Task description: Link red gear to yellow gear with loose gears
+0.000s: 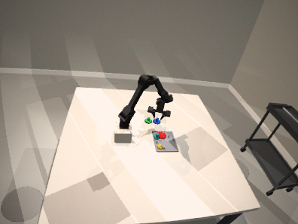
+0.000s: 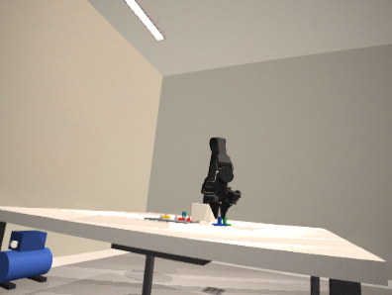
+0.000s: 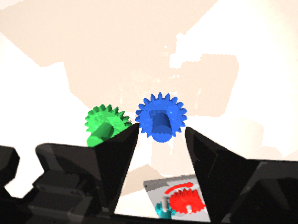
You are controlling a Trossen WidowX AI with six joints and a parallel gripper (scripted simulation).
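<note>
Now: the cyan gear 40 mm behind my gripper tip and 190 mm to the right of it. From my gripper tip the other things lie so: green gear 70 mm behind, 10 mm below; blue gear 10 mm below; red arrow 140 mm to the right, 20 mm below.
</note>
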